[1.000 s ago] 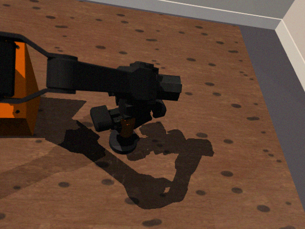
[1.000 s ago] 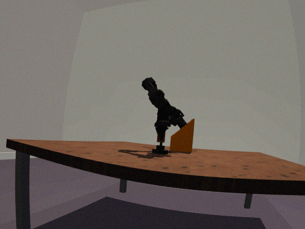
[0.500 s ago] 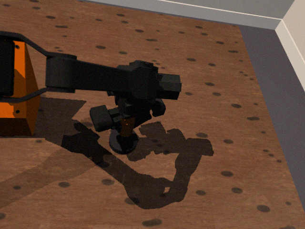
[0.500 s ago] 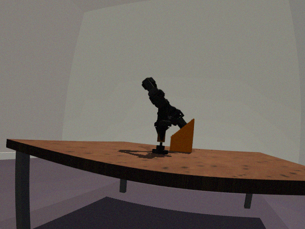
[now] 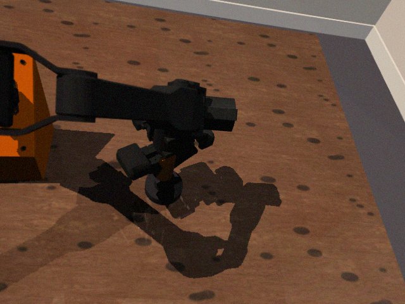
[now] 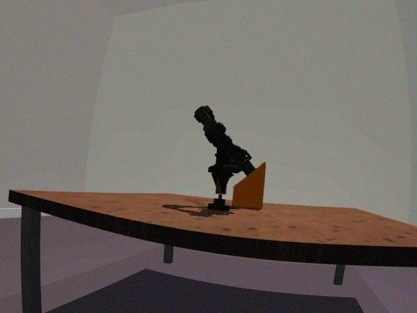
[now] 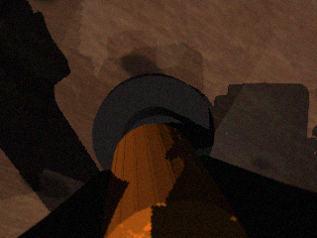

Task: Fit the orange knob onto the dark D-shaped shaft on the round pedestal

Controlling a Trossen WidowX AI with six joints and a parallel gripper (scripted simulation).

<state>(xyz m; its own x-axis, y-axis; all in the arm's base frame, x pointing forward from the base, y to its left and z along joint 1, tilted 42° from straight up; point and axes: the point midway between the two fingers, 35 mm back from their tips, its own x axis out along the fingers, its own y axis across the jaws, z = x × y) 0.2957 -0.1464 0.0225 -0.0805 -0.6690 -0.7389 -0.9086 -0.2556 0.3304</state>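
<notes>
Now: the dark pedestal 4 cm below my gripper tip. The rest, counted from my gripper tip: knob (2 cm above).
</notes>
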